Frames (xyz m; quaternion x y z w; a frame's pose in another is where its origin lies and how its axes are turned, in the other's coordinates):
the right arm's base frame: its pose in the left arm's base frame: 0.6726 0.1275 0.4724 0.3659 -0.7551 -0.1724 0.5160
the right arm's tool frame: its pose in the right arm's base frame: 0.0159 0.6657 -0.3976 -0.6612 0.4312 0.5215 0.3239
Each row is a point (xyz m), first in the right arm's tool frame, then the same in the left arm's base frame.
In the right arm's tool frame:
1: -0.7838 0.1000 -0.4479
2: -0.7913 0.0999 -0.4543
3: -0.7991 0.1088 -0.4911
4: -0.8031 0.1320 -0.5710
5: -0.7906 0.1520 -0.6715
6: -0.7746 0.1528 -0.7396
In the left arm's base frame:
1: 0.0800 0.3183 0.5701
2: 0.0730 0.3131 0.5655
3: 0.0693 0.2835 0.5409
4: 0.0748 0.2192 0.4882
5: 0.0955 0.1331 0.4351
6: 0.1125 0.0692 0.4125

